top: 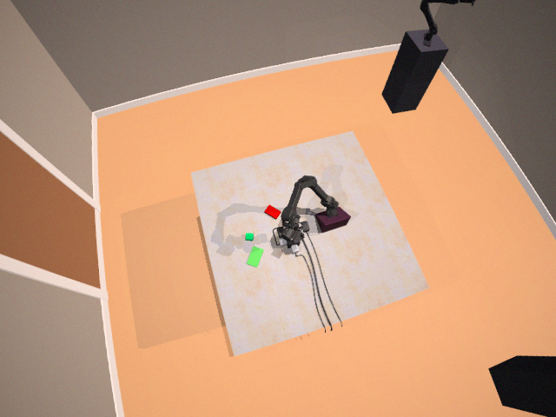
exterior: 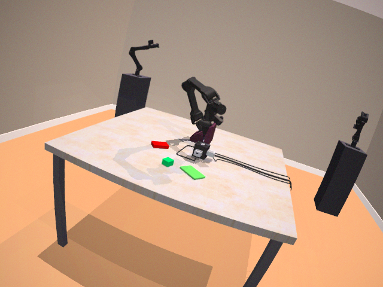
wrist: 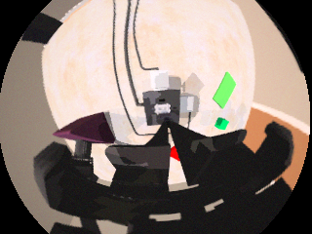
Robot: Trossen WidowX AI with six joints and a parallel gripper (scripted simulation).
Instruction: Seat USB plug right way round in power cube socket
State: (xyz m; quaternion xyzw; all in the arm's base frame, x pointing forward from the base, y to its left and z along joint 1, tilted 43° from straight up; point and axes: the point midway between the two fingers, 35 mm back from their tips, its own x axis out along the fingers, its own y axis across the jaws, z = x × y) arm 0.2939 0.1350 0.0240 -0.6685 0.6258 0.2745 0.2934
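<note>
Right now the small USB plug is 2 cm below my gripper tip. Round my gripper tip: small green cube 26 cm ahead, 12 cm below, 9 cm to the right; then green flat block 26 cm ahead, 13 cm below, 5 cm to the left; then red flat block 23 cm to the right, 12 cm below, 7 cm ahead.
</note>
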